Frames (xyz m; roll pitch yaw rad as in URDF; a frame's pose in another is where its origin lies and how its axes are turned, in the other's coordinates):
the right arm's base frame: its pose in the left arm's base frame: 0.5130 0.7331 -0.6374 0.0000 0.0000 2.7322
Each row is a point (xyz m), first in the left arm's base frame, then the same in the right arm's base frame.
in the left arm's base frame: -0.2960 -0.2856 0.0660
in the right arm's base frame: 0.3367 1.2565 0.7034
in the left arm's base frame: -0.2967 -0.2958 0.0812
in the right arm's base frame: 0.3332 1.2662 0.7186
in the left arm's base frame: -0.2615 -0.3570 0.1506
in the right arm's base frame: 0.2766 1.3083 0.7880
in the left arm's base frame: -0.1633 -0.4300 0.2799
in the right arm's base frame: 0.1574 1.3362 0.9173
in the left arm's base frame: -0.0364 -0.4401 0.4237
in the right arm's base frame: 0.0370 1.2949 1.0611
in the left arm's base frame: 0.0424 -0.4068 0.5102
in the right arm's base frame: -0.0220 1.2330 1.1476
